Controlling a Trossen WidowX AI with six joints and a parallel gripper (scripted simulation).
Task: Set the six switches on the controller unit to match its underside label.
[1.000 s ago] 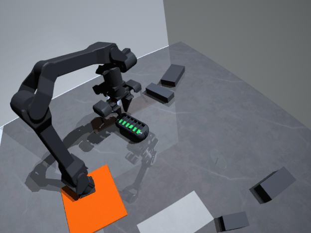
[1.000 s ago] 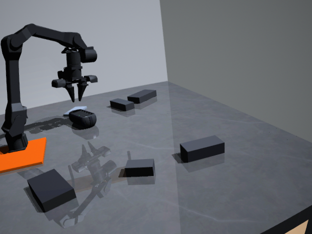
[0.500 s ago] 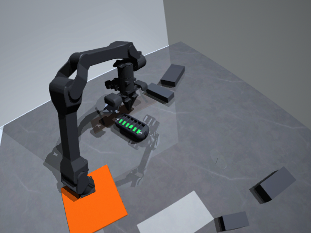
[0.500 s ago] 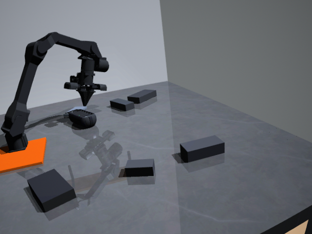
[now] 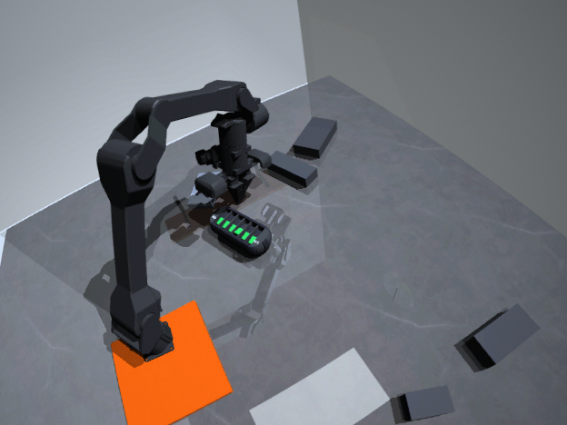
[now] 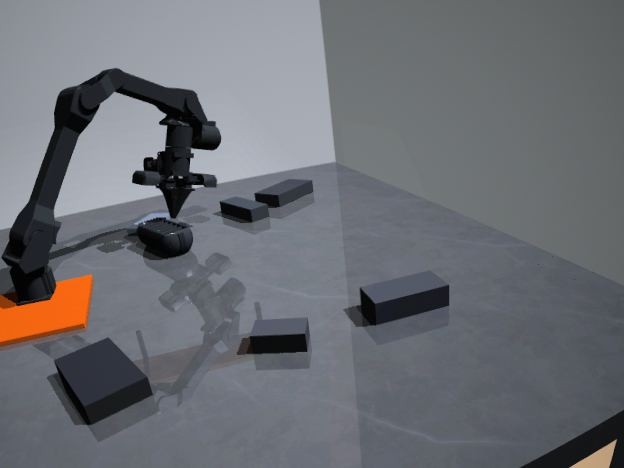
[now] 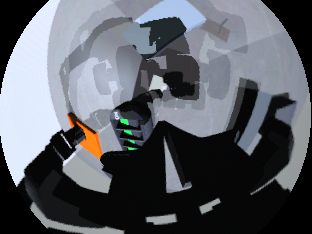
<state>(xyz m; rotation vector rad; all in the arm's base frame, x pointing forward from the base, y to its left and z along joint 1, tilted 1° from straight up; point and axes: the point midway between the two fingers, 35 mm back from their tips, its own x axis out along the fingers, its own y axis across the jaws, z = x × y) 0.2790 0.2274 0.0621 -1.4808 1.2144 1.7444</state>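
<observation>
The pale plate lies 6 cm behind my gripper tip, 14 cm to the left of it and 4 cm below it.
</observation>
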